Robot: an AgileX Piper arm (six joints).
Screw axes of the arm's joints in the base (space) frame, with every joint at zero. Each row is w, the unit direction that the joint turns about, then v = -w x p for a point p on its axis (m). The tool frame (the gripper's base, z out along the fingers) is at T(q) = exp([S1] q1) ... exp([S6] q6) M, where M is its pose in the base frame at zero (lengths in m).
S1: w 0 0 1 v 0 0 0
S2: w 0 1 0 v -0.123 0 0
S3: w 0 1 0 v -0.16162 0 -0.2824
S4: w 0.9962 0 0.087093 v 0 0.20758 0
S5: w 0 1 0 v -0.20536 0 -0.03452
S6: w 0.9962 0 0.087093 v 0 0.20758 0
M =
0.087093 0 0.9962 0.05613
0 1 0 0
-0.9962 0 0.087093 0.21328
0 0 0 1
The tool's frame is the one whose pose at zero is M.
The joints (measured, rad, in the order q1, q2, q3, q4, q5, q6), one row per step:
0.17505, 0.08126, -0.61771, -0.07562, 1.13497, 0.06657
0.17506, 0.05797, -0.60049, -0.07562, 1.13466, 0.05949
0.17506, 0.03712, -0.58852, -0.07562, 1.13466, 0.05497
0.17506, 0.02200, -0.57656, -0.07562, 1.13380, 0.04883
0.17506, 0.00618, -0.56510, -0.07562, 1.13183, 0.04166
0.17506, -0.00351, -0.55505, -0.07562, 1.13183, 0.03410
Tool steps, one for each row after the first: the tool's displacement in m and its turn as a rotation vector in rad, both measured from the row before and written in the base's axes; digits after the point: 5 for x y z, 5 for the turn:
-0.00204, -0.00036, -0.00484, -0.00507, -0.00688, 0.00346
-0.00214, -0.00038, -0.00346, -0.00241, -0.00913, 0.00216
-0.00105, -0.00018, -0.00334, -0.00473, -0.00449, 0.00295
-0.00112, -0.00019, -0.00313, -0.00529, -0.00686, 0.00347
-0.00033, -0.00006, -0.00283, -0.00672, -0.00030, 0.00351

